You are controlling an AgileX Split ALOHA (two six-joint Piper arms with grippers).
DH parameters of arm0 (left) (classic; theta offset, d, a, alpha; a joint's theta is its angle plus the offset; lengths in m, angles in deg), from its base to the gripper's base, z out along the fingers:
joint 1: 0 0.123 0 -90
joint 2: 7.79 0 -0.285 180
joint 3: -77.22 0 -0.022 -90
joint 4: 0 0.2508 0 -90
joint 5: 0 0 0.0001 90
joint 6: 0 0.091 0 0
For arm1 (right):
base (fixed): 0 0 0 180
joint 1: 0 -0.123 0 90
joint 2: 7.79 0 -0.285 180
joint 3: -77.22 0 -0.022 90
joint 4: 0 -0.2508 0 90
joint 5: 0 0 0.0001 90
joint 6: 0 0.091 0 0
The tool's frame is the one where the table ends.
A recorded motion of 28 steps. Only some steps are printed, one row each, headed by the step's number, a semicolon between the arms.
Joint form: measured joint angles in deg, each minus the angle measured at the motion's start. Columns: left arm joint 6, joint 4, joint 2, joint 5, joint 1, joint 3; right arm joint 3, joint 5, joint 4, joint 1, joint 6, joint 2.
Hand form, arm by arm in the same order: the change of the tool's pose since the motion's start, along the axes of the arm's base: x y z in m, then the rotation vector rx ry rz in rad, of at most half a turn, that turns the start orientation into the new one. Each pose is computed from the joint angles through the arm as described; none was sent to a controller.
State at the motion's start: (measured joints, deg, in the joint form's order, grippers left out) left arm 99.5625 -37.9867 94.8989 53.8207 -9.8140 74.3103; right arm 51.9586 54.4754 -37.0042 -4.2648 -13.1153 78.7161
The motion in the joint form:
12: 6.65 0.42 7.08 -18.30 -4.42 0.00; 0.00 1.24 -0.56 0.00 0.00 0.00
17: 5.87 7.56 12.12 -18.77 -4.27 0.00; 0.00 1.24 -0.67 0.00 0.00 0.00
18: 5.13 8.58 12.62 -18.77 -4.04 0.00; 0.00 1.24 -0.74 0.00 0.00 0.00
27: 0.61 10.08 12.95 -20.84 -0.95 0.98; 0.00 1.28 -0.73 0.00 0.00 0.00
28: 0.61 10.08 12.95 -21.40 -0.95 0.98; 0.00 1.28 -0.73 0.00 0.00 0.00
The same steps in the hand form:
12: 0.0351 -0.0232 -0.0370 0.0876 -0.2017 0.0168; -0.0018 0.0011 0.0002 0.0126 0.0182 0.0086
17: 0.0450 -0.0187 -0.0746 0.2089 -0.1476 -0.0338; -0.0017 0.0013 0.0003 0.0144 0.0183 0.0079
18: 0.0462 -0.0165 -0.0785 0.2212 -0.1370 -0.0295; -0.0017 0.0013 0.0003 0.0155 0.0184 0.0074
27: 0.0583 0.0055 -0.0754 0.2167 -0.1429 0.0947; -0.0018 0.0013 0.0003 0.0155 0.0190 0.0079
28: 0.0591 0.0057 -0.0750 0.2170 -0.1514 0.0997; -0.0018 0.0013 0.0003 0.0155 0.0190 0.0079

